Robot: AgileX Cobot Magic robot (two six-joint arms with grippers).
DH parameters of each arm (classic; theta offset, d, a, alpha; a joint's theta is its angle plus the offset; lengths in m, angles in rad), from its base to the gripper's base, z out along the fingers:
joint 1: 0 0.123 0 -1.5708
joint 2: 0.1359 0 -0.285 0
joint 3: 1.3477 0 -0.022 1.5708
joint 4: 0 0.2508 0 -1.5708
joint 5: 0 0 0.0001 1.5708
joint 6: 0 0.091 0 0
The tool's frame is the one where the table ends.
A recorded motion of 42 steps. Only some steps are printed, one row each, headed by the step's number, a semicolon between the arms.
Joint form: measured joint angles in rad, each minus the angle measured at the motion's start. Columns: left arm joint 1, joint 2, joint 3, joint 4, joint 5, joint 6; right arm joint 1, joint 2, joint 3, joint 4, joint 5, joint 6.
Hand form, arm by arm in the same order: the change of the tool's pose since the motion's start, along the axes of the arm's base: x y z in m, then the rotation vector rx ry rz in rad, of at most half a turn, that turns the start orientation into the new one. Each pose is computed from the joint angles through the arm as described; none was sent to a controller.
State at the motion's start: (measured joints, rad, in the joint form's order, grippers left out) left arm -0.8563 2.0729 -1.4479 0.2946 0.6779 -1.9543; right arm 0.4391 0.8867 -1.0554 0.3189 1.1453 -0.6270
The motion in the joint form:
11: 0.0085 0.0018 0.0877 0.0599 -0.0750 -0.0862; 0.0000 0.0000 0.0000 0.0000 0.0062 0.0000
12: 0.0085 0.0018 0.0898 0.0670 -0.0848 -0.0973; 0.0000 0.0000 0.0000 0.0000 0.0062 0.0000
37: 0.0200 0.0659 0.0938 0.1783 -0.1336 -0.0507; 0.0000 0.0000 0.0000 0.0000 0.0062 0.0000
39: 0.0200 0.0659 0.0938 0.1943 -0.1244 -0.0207; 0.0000 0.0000 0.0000 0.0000 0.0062 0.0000
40: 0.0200 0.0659 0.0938 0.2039 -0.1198 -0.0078; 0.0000 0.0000 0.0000 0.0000 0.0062 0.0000
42: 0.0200 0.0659 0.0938 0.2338 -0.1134 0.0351; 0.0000 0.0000 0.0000 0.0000 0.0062 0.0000
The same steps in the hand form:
11: -0.0036 0.0116 -0.0201 0.0055 -0.0031 0.0344; -0.0004 -0.0001 -0.0003 -0.0029 0.0051 0.0019
12: -0.0032 0.0113 -0.0202 -0.0018 -0.0090 0.0376; -0.0004 -0.0001 -0.0003 -0.0029 0.0051 0.0019
37: 0.0060 0.0135 -0.0453 0.0833 -0.0570 -0.0778; -0.0004 -0.0001 -0.0003 -0.0029 0.0051 0.0019
39: 0.0064 0.0146 -0.0452 0.1113 -0.0660 -0.1123; -0.0004 -0.0001 -0.0003 -0.0029 0.0051 0.0019
40: 0.0067 0.0151 -0.0451 0.1253 -0.0711 -0.1286; -0.0004 -0.0001 -0.0003 -0.0029 0.0051 0.0019
42: 0.0077 0.0162 -0.0447 0.1638 -0.0905 -0.1842; -0.0004 -0.0001 -0.0003 -0.0029 0.0051 0.0019

